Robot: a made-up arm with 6 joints. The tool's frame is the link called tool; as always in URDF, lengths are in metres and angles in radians. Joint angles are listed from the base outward. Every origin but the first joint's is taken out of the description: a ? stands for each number. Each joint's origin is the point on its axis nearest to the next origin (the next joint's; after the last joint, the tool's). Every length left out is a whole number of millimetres.
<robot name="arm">
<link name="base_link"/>
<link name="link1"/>
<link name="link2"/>
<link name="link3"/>
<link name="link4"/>
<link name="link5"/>
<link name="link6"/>
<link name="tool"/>
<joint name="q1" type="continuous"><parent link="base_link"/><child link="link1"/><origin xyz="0 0 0.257"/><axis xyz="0 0 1"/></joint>
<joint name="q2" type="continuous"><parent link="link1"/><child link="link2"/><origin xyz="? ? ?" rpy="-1.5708 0 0"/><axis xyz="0 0 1"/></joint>
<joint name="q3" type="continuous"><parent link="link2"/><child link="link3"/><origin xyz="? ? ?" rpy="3.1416 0 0"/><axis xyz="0 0 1"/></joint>
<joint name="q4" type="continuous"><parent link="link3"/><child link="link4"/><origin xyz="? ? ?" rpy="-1.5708 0 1.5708"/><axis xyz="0 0 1"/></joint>
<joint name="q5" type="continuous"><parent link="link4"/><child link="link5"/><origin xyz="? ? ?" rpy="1.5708 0 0"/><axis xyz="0 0 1"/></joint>
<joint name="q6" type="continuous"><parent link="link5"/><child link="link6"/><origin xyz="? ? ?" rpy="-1.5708 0 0"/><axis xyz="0 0 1"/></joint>
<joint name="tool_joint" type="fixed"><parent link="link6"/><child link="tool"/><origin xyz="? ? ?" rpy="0 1.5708 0"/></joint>
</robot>
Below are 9 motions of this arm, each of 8 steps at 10 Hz.
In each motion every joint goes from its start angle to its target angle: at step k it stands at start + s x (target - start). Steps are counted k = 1, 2, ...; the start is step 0. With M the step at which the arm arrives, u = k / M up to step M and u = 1 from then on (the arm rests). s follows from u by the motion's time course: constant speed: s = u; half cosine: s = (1 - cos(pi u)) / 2; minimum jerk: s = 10 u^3 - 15 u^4 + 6 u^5.
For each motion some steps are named. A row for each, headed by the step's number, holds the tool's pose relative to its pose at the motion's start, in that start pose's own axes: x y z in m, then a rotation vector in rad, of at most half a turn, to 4 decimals.
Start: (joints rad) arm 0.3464 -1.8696 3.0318 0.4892 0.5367 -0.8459
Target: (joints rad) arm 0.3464 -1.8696 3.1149 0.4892 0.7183 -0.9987
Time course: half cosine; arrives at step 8
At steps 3, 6, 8:
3: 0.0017 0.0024 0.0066 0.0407 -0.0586 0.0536
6: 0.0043 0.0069 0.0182 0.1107 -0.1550 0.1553
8: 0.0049 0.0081 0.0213 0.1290 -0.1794 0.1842

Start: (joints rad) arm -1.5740 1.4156 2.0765 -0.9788 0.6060 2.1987
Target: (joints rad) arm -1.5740 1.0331 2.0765 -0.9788 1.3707 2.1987
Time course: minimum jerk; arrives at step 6
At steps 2, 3, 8:
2: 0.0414 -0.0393 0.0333 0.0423 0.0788 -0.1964
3: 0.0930 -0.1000 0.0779 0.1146 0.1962 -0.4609
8: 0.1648 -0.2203 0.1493 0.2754 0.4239 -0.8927

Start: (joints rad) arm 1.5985 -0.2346 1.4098 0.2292 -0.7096 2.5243
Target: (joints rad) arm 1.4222 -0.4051 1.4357 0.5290 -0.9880 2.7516
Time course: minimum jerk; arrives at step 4
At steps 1, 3, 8:
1: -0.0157 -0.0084 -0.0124 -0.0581 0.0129 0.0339
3: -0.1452 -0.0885 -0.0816 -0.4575 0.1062 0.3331
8: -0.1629 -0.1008 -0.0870 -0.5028 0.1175 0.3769

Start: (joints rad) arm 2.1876 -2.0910 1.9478 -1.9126 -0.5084 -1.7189
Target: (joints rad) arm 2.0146 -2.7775 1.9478 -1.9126 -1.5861 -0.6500
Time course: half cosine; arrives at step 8
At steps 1, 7, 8:
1: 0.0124 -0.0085 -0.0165 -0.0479 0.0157 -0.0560
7: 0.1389 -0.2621 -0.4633 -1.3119 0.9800 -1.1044
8: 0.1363 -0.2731 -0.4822 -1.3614 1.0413 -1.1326

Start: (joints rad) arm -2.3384 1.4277 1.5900 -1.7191 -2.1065 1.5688
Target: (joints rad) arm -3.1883 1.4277 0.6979 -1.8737 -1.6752 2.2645
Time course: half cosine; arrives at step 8
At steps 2, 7, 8:
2: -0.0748 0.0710 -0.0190 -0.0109 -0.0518 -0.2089
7: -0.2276 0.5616 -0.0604 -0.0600 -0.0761 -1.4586
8: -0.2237 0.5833 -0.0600 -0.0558 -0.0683 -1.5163

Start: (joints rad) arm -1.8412 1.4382 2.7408 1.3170 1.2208 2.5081
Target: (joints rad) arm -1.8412 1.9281 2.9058 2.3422 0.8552 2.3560
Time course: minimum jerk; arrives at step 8
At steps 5, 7, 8:
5: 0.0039 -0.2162 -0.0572 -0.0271 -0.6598 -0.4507
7: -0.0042 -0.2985 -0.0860 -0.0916 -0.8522 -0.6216
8: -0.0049 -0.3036 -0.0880 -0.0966 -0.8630 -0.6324

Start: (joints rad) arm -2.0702 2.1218 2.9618 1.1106 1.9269 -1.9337
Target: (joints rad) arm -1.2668 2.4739 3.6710 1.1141 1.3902 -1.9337
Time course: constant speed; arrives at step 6
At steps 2, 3, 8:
2: 0.1451 0.0158 -0.0426 -0.0858 -0.1716 0.0904
3: 0.2110 0.0396 -0.0535 -0.1200 -0.2709 0.1326
8: 0.3573 0.1576 -0.0540 -0.1726 -0.6150 0.2484

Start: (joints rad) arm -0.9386 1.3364 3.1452 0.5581 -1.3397 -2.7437
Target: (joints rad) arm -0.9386 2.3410 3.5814 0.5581 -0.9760 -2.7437
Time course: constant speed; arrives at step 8
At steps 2, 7, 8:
2: -0.0099 -0.0595 0.1108 -0.0724 -0.0194 -0.0304
7: -0.1373 -0.1229 0.3658 -0.2419 -0.0587 -0.1326
8: -0.1760 -0.1202 0.4065 -0.2732 -0.0653 -0.1573

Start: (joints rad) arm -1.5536 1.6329 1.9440 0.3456 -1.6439 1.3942
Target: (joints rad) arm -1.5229 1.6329 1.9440 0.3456 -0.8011 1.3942
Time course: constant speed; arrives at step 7
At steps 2, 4, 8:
2: -0.0021 0.0003 0.0066 -0.0077 -0.0458 -0.2393
4: -0.0041 0.0006 0.0131 -0.0147 -0.0935 -0.4783
8: -0.0073 0.0012 0.0229 -0.0233 -0.1683 -0.8361

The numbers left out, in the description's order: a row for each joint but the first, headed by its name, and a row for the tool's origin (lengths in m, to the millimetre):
q2: 0 0 0
q3: 0 -0.529 0
q4: 0.274 0 0
q5: 0 -0.134 0
q6: 0 0 0
tool: 0 0 0

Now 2 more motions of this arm.
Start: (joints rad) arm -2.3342 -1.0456 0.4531 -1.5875 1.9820 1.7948
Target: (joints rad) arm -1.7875 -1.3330 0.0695 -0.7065 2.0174 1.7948
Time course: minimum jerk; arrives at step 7
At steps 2, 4, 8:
2: 0.0468 -0.0042 0.0039 0.0071 -0.0491 -0.0094
4: 0.2072 -0.0111 -0.0067 0.0427 -0.2149 -0.0210
8: 0.3231 -0.0099 -0.0396 0.0873 -0.3363 -0.0125

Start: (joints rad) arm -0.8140 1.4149 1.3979 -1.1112 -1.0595 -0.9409
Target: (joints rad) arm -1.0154 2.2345 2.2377 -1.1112 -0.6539 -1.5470
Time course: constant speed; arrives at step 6
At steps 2, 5, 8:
2: 0.0134 -0.0949 0.1179 0.2218 -0.1109 0.1654
5: 0.0006 -0.2861 0.2407 0.5420 -0.2194 0.4530
8: -0.0105 -0.3581 0.2630 0.6432 -0.2390 0.5584

